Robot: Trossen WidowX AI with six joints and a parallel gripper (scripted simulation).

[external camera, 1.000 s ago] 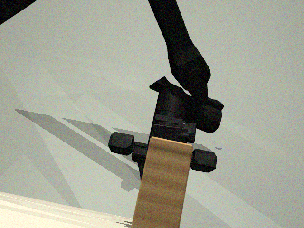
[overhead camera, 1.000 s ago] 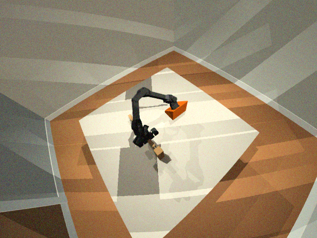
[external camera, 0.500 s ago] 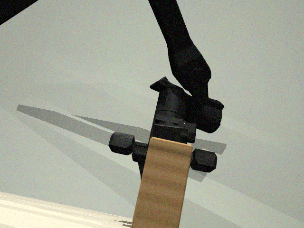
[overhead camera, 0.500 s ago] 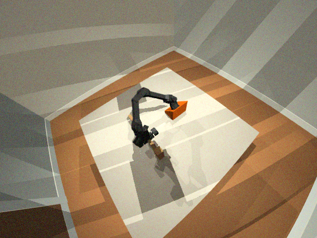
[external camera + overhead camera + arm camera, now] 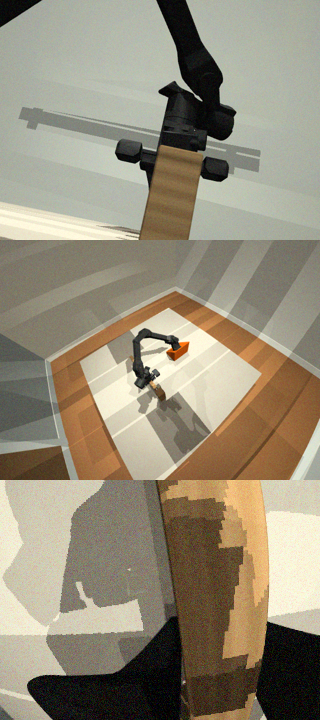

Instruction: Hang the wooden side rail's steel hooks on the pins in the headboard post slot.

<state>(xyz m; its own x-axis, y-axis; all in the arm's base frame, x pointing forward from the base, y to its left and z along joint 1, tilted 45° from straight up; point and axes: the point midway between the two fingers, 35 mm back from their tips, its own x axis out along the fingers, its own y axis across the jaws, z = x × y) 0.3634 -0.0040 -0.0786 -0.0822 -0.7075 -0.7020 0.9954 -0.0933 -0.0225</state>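
My gripper tip is now 1 cm short of the headboard post, 15 cm to the right of it and 4 cm below it.
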